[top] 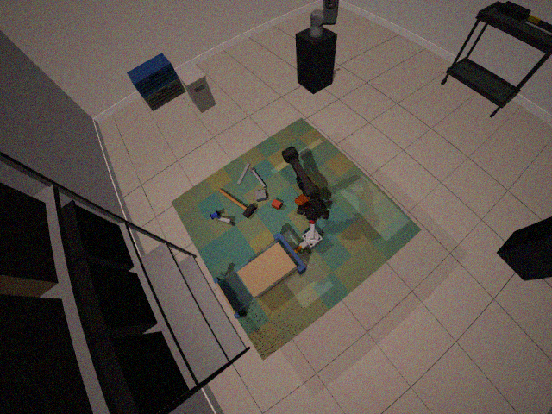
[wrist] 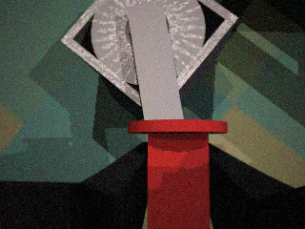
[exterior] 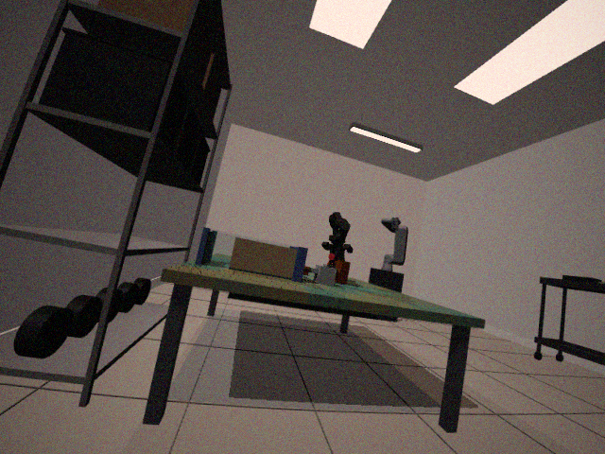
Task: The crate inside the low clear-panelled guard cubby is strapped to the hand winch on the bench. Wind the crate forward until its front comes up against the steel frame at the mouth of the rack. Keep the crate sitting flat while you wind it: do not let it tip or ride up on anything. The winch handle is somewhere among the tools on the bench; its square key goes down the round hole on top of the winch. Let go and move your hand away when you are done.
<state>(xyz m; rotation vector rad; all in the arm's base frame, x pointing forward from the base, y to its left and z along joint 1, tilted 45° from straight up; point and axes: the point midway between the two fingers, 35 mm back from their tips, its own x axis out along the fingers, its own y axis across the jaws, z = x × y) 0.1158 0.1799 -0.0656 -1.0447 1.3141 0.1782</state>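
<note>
My gripper tip is now 3 cm above the red-knobbed crank handle, 2 cm to the right of it and 1 cm short of it. Round my gripper tip: red knob: 1 cm to the right, 1 cm behind; winch: 10 cm below, 6 cm to the left, 4 cm ahead; grey block: 41 cm to the right, 13 cm ahead, 12 cm below.
</note>
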